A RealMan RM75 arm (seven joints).
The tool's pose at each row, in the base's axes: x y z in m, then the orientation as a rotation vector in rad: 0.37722 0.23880 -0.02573 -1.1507 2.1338 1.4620; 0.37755 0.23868 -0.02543 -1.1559 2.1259 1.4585; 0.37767 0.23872 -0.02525 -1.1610 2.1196 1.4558; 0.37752 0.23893 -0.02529 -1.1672 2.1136 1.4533; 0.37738 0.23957 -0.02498 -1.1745 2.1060 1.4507; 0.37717 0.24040 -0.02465 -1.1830 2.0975 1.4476; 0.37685 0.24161 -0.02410 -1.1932 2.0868 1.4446; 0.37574 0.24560 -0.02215 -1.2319 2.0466 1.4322; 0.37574 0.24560 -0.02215 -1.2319 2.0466 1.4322; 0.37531 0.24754 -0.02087 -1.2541 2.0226 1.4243; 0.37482 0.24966 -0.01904 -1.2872 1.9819 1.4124; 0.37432 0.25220 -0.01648 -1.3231 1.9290 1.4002; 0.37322 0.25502 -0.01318 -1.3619 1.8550 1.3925; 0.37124 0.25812 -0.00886 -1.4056 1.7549 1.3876
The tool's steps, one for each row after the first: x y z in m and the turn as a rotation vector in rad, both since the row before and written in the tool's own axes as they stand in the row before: -0.00035 -0.00008 -0.00029 0.0005 -0.0018 -0.0079; -0.00021 0.00003 -0.00006 0.0001 -0.0008 -0.0066; 0.00003 0.00012 0.00023 -0.0004 0.0001 -0.0067; -0.00040 0.00039 0.00046 -0.0007 -0.0002 -0.0081; -0.00046 0.00049 0.00063 -0.0008 0.0001 -0.0092; -0.00071 0.00075 0.00089 -0.0015 -0.0002 -0.0111; -0.00243 0.00258 0.00290 -0.0053 0.0001 -0.0422; 0.00000 0.00000 0.00000 0.0000 0.0000 0.0000; -0.00153 0.00130 0.00125 -0.0028 -0.0001 -0.0250; -0.00200 0.00163 0.00120 -0.0049 -0.0025 -0.0405; -0.00278 0.00197 0.00128 -0.0071 -0.0070 -0.0492; -0.00328 0.00273 0.00137 -0.0138 -0.0162 -0.0620; -0.00399 0.00375 0.00149 -0.0217 -0.0260 -0.0792
